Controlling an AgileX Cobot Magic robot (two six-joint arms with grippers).
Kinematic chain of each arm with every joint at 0, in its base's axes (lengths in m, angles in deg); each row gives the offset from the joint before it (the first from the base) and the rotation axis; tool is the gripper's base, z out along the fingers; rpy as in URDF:
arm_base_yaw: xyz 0 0 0.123 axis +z
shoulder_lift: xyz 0 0 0 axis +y
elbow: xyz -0.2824 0 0.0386 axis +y
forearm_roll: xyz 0.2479 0 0.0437 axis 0.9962 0 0.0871
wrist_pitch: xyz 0 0 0 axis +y
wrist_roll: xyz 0.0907 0 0.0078 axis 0.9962 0 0.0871
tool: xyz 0 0 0 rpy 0 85 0
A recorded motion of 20 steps. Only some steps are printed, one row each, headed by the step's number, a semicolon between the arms.
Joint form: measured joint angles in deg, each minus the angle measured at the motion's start. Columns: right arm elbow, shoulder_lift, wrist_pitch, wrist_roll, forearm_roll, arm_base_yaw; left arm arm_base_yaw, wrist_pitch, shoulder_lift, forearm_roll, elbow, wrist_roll.
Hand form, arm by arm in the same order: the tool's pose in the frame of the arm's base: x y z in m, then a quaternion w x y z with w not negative. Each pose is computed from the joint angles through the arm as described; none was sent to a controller.
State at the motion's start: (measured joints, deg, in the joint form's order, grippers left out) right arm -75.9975 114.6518 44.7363 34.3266 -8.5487 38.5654; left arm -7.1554 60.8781 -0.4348 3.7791 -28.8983 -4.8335
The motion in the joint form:
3: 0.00 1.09 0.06 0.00 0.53 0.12; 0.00 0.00 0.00 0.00 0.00 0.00
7: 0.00 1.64 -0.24 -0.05 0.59 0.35; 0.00 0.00 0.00 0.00 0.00 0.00
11: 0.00 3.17 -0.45 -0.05 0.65 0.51; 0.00 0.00 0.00 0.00 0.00 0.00
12: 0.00 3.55 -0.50 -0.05 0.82 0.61; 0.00 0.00 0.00 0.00 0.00 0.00
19: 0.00 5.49 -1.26 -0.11 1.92 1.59; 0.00 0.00 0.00 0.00 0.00 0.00
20: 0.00 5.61 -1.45 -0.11 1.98 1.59; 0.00 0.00 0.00 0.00 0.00 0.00
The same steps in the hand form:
3: 0.3122 0.2385 0.1467 0.10497 -0.08267 0.99097 0.01101; -0.0060 0.0060 0.2783 0.52616 0.01573 0.84995 -0.02213
7: 0.3116 0.2402 0.1430 0.10277 -0.08515 0.99100 0.01047; -0.0060 0.0060 0.2783 0.52616 0.01573 0.84995 -0.02213
11: 0.3115 0.2416 0.1325 0.09293 -0.08703 0.99185 0.00465; -0.0060 0.0060 0.2783 0.52616 0.01573 0.84995 -0.02213
12: 0.3110 0.2424 0.1299 0.08987 -0.08712 0.99213 0.00404; -0.0060 0.0060 0.2783 0.52616 0.01573 0.84995 -0.02213
19: 0.3068 0.2494 0.1166 0.07681 -0.09086 0.99288 0.00504; -0.0060 0.0060 0.2783 0.52616 0.01573 0.84995 -0.02213
20: 0.3070 0.2497 0.1158 0.07700 -0.09062 0.99289 0.00580; -0.0060 0.0060 0.2783 0.52616 0.01573 0.84995 -0.02213

